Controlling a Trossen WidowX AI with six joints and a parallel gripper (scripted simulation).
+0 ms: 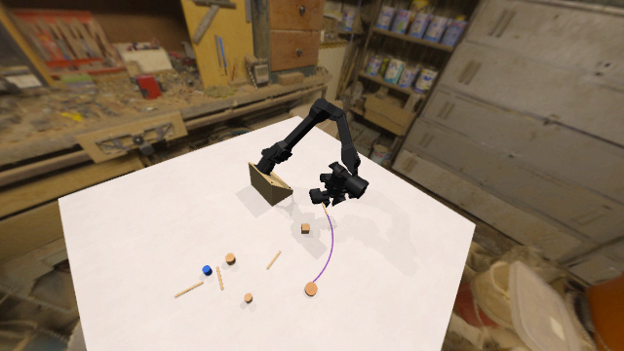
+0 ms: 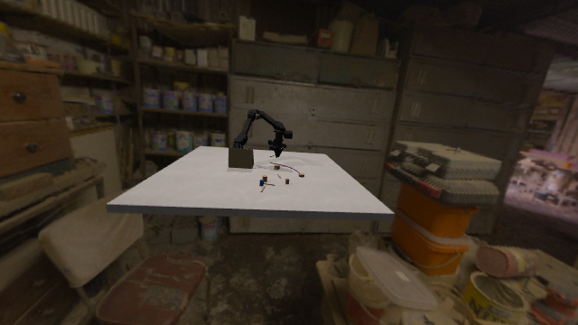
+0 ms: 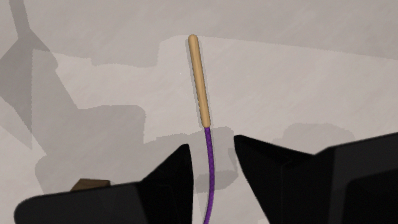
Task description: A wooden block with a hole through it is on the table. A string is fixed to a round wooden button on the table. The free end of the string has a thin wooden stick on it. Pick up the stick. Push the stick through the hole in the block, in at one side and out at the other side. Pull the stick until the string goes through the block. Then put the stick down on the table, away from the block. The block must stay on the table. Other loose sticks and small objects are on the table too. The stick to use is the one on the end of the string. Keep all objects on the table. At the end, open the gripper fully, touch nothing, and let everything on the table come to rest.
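Now: gripper tip 60 mm above the thin wooden stick, 10 mm to the right of it and 10 mm past it. From my gripper tip the other things lie so: round wooden button 250 mm to the right, 180 mm ahead, 50 mm below; then blue cylinder 480 mm to the right, 60 mm behind, 40 mm below; then small wooden block 130 mm to the right, 40 mm below, 10 mm ahead.
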